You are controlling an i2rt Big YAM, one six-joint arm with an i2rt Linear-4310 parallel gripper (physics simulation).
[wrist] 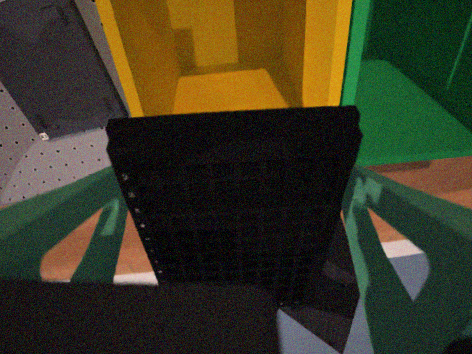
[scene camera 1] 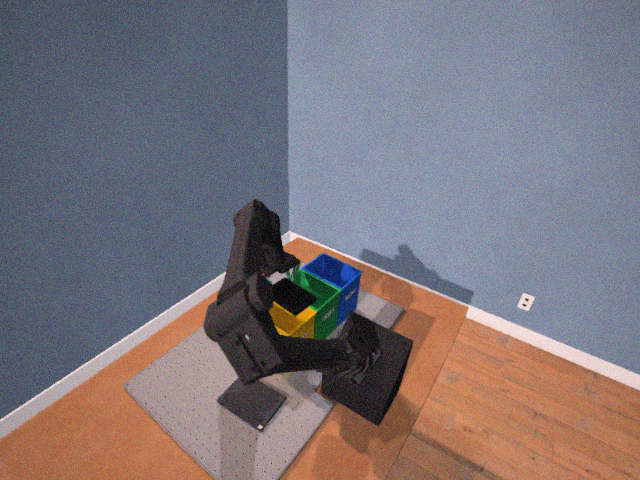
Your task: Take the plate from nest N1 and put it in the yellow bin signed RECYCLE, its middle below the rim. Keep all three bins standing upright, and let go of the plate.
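Frame: origin at the arm's base, x ahead, y left, z up, level; centimetres.
Seen in the pictures: gripper, fingertip midpoint: (wrist: pixel 235 176) (scene camera 1: pixel 280 289); arm's base at its link origin: (scene camera 1: pixel 358 359).
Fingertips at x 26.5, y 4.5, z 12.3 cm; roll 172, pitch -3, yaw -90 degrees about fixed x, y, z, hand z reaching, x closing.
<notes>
Offsets run from my fingertips to a thing's top centre. "spot": to the spot under its first point. Level surfaces: height alone.
The black plate {dz +1.0, dx -3.8, dy -0.1 cm} (scene camera 1: pixel 293 296) (wrist: pixel 235 200) is held between the green fingers of my gripper (wrist: pixel 235 176), which is shut on it by its two side edges. In the scene view the plate covers the back part of the yellow bin {dz -8.6, dx +0.6, dy -0.3 cm} (scene camera 1: pixel 292 319) (wrist: pixel 225 95). It looks to be above the rim; its exact height is hard to tell. The yellow bin stands upright, and its open inside shows past the plate's far edge in the wrist view. Its sign is mostly hidden by the arm. A dark grey square nest {dz -25.1, dx -7.3, dy +19.4 cm} (scene camera 1: pixel 252 401) (wrist: pixel 55 70) lies bare; its label is not readable.
The green bin {dz -8.6, dx +1.6, dy -13.4 cm} (scene camera 1: pixel 326 317) (wrist: pixel 400 115) stands upright right beside the yellow one, and the blue bin {spot: dz -20.0, dx -5.9, dy -26.8 cm} (scene camera 1: pixel 348 304) stands upright beyond it. The bins stand on a grey perforated board {dz -26.6 cm} (scene camera 1: pixel 170 382) (wrist: pixel 75 155). The black robot base (scene camera 1: pixel 395 356) is at the right.
</notes>
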